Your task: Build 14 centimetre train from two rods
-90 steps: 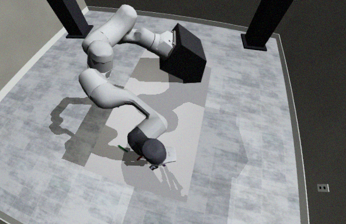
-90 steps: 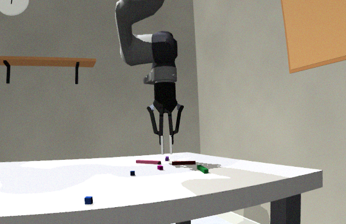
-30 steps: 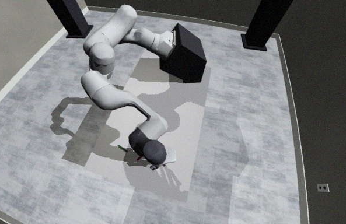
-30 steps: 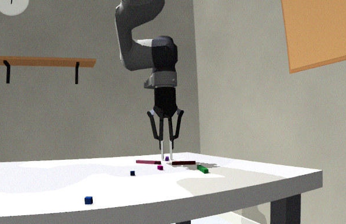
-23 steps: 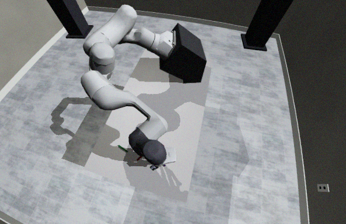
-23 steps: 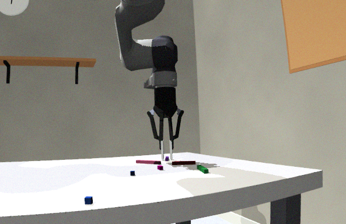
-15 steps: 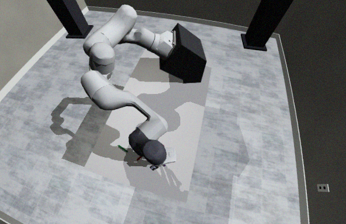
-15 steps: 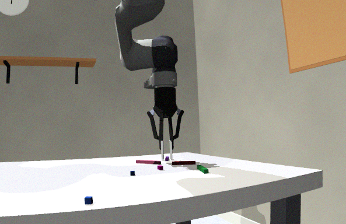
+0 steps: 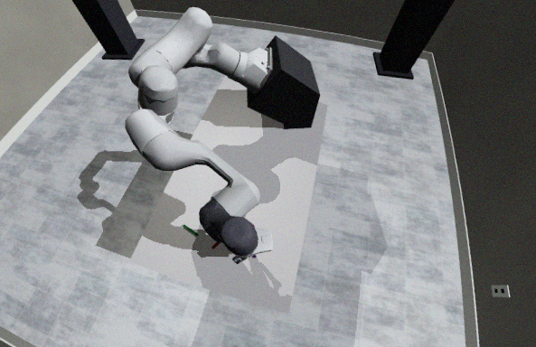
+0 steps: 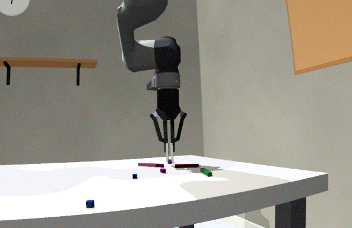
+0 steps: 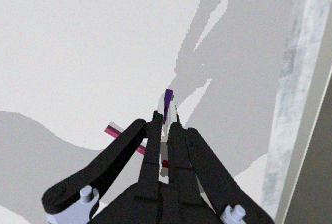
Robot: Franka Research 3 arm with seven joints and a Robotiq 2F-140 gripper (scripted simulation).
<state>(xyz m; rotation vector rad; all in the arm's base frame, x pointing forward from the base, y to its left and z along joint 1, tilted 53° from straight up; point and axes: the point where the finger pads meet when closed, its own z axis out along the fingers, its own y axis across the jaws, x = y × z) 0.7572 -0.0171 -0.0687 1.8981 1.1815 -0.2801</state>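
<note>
Now: the purple rod 30 mm below my hand. Round my hand: red rod 20 mm behind, 140 mm to the right, 30 mm below; then pink rod 90 mm behind, 40 mm to the right, 30 mm below; then magenta rod 120 mm behind, 170 mm to the right, 30 mm below.
</note>
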